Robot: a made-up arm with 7 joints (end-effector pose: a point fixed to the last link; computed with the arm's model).
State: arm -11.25 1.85 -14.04 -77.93 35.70 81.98 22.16
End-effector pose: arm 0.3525 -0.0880 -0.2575 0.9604 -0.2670 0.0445 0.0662
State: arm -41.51 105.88 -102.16 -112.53 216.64 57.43 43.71
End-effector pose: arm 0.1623 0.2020 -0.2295 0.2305 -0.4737 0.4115 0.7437
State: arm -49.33 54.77 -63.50 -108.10 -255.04 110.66 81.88
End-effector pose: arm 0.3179 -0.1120 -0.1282 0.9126 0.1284 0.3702 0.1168
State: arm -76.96 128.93 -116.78 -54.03 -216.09 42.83 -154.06
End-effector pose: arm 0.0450 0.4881 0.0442 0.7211 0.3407 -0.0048 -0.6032
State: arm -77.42 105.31 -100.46 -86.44 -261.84 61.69 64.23
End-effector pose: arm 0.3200 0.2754 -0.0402 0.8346 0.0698 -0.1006 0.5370
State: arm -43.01 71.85 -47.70 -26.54 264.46 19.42 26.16
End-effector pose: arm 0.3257 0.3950 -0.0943 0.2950 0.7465 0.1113 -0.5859
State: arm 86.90 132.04 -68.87 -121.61 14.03 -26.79 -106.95
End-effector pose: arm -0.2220 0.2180 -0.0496 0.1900 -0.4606 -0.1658 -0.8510
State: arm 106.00 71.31 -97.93 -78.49 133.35 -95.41 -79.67
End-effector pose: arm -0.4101 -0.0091 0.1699 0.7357 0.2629 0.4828 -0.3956
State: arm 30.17 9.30 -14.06 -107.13 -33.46 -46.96 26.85
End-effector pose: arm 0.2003 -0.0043 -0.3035 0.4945 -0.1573 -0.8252 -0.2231
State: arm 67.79 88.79 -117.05 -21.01 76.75 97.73 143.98
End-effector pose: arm -0.2650 0.4402 0.0968 0.0473 -0.9793 0.1073 0.1652
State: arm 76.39 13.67 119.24 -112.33 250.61 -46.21 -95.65
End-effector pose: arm -0.1971 0.2077 0.1957 0.1139 0.1322 -0.7299 0.6609
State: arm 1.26 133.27 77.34 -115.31 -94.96 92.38 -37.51
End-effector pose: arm 0.0762 -0.1227 0.3043 0.2353 -0.7214 0.1486 -0.6341
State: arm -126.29 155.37 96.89 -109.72 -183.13 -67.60 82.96
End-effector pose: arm -0.2438 -0.0386 -0.2557 0.0309 -0.3934 0.1709 -0.9028
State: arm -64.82 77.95 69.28 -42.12 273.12 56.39 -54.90
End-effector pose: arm 0.1102 0.4562 0.1944 0.7355 0.6095 0.1562 0.2514
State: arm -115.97 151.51 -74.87 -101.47 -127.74 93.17 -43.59
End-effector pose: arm 0.0620 0.2902 0.2395 0.2997 -0.6187 -0.5694 -0.4507
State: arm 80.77 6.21 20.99 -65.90 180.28 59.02 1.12
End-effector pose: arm -0.3399 0.1215 -0.3031 0.0238 0.3583 0.3559 -0.8628
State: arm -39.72 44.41 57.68 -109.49 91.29 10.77 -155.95
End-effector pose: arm 0.1479 0.2602 0.1929 0.1017 0.8435 -0.5272 -0.0127
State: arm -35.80 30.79 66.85 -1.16 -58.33 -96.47 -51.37
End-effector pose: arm 0.2980 0.2291 -0.3609 0.2634 0.5628 -0.7280 -0.2897
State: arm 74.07 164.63 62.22 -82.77 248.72 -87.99 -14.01
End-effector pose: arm 0.4276 -0.0478 -0.0532 0.4721 0.1207 -0.4675 0.7375
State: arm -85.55 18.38 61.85 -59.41 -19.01 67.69 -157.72
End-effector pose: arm 0.4179 0.1785 0.1649 0.4291 0.5207 -0.2136 -0.7065
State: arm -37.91 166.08 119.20 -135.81 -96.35 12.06 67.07
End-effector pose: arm -0.1920 -0.1790 -0.0246 0.9505 -0.2945 0.0965 -0.0241
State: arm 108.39 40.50 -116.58 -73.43 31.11 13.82 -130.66
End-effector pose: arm -0.3484 -0.2176 0.1972 0.2609 -0.7830 -0.3544 -0.4395
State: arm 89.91 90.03 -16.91 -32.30 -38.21 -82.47 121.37
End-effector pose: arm -0.2107 0.4719 0.0130 0.8347 -0.0278 0.3992 0.3783
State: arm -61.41 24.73 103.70 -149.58 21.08 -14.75 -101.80
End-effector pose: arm -0.0621 0.1967 0.0474 0.0399 -0.8203 0.1054 -0.5607
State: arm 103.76 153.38 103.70 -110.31 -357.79 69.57 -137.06
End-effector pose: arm 0.3361 -0.1013 -0.0409 0.3043 -0.5720 -0.3684 0.6667
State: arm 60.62 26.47 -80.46 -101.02 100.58 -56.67 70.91
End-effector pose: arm -0.1735 -0.2281 -0.2537 0.1827 -0.1916 0.0190 0.9641
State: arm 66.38 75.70 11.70 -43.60 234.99 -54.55 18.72
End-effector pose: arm -0.1254 0.4754 -0.1210 0.4493 -0.2613 0.4607 -0.7194
